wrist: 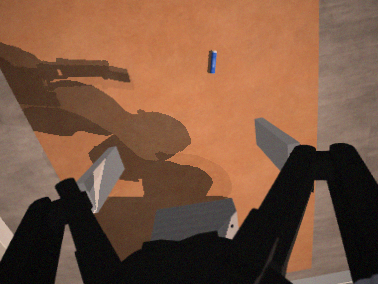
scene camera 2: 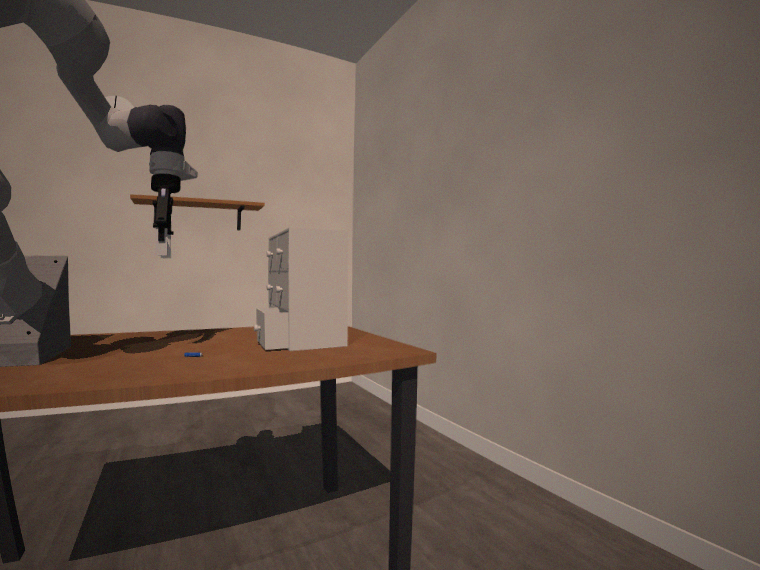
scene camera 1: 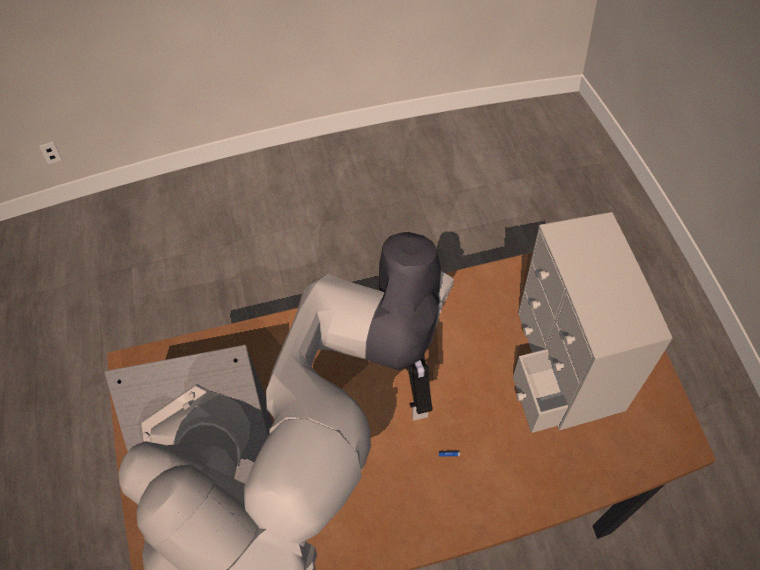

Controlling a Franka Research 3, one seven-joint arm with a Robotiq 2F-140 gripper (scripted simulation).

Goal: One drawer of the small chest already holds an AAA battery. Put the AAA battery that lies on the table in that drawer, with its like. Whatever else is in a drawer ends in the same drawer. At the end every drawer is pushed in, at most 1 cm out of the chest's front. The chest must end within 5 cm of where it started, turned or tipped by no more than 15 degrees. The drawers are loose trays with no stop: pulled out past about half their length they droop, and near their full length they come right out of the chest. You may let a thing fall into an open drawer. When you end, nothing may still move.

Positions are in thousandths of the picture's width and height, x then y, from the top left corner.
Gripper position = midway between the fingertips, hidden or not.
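Scene camera 1: a white chest (scene camera 1: 823,580). A drawer (scene camera 1: 706,597). Another drawer (scene camera 1: 709,643). Also the gripper (scene camera 1: 539,669). Scene camera 2: the gripper (scene camera 2: 215,450). Again the white chest (scene camera 2: 418,473). Wrist view: the gripper (wrist: 493,512). White chest out of frame in the wrist view.
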